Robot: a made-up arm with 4 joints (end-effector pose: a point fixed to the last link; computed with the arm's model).
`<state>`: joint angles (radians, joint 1 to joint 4).
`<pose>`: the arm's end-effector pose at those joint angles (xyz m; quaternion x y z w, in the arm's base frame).
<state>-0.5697 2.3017 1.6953 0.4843</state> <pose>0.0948 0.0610 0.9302 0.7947 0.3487 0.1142 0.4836</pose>
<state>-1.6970 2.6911 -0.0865 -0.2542</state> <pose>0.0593 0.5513 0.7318 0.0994 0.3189 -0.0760 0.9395</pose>
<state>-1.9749 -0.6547 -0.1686 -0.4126</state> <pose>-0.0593 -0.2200 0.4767 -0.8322 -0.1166 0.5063 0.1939</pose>
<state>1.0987 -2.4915 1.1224 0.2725</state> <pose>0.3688 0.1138 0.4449 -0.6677 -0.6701 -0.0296 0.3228</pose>
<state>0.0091 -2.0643 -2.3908 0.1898</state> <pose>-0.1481 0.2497 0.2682 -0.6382 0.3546 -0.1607 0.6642</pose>
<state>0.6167 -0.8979 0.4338 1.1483</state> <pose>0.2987 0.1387 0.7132 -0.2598 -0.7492 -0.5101 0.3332</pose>
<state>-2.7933 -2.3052 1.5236 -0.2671</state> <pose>-0.2636 -0.0925 0.4998 -0.4923 0.0134 0.7333 0.4688</pose>
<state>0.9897 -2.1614 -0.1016 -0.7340</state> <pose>0.2529 0.2040 0.9191 0.2574 0.6948 0.6703 0.0407</pose>
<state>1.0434 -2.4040 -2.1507 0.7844</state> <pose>-0.2691 0.3166 0.5219 -0.5651 0.6988 -0.0542 0.4352</pose>
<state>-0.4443 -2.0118 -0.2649 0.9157</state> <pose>-0.0205 0.4054 0.8152 0.1362 0.8058 0.1269 0.5621</pose>
